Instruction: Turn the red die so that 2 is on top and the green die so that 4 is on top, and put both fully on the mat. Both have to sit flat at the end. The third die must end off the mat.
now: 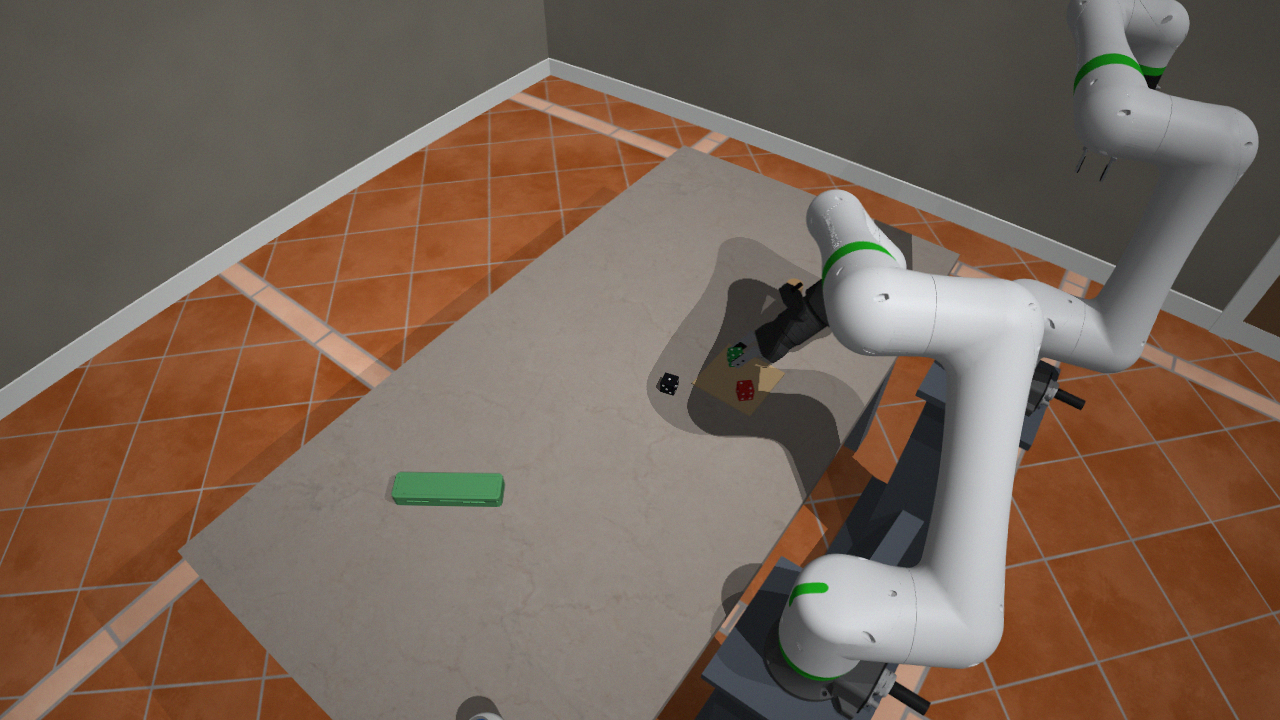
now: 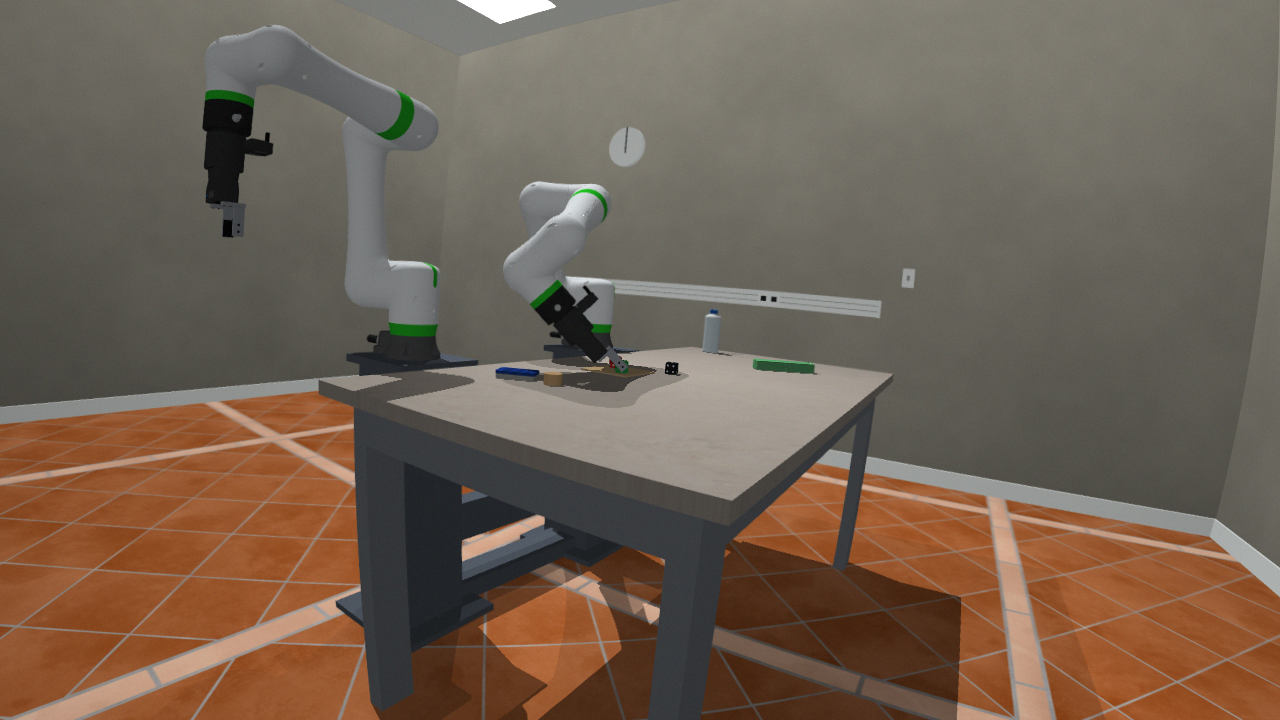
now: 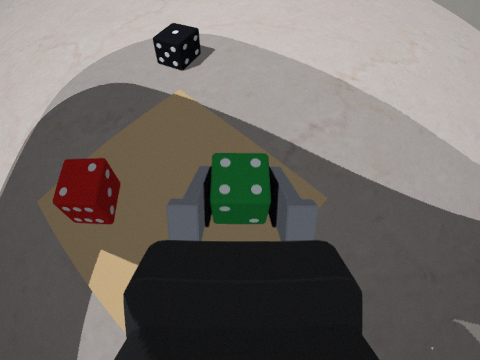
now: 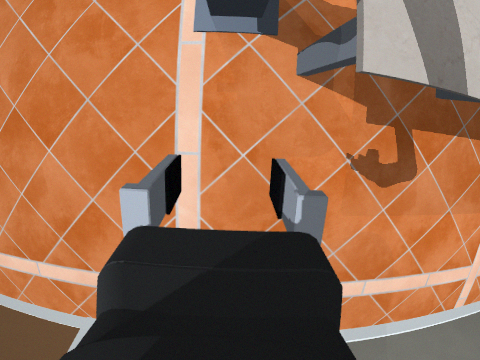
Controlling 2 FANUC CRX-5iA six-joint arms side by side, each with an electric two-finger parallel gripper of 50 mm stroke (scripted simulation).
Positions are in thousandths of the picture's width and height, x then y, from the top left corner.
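Observation:
Visible to me: my left gripper (image 1: 572,498), with the gripper also in image 2 (image 2: 487,512) and image 3 (image 3: 499,512). My right gripper (image 2: 182,328) appears in image 4 (image 4: 470,488) too. A tan mat (image 1: 561,527) is visible again in image 3 (image 3: 324,440); in image 4 the mat is out of frame. A black die (image 3: 368,129) is present; it is out of frame in image 4. Also present: a red die (image 3: 182,532), a green die (image 3: 501,538) and a green box (image 1: 321,678).

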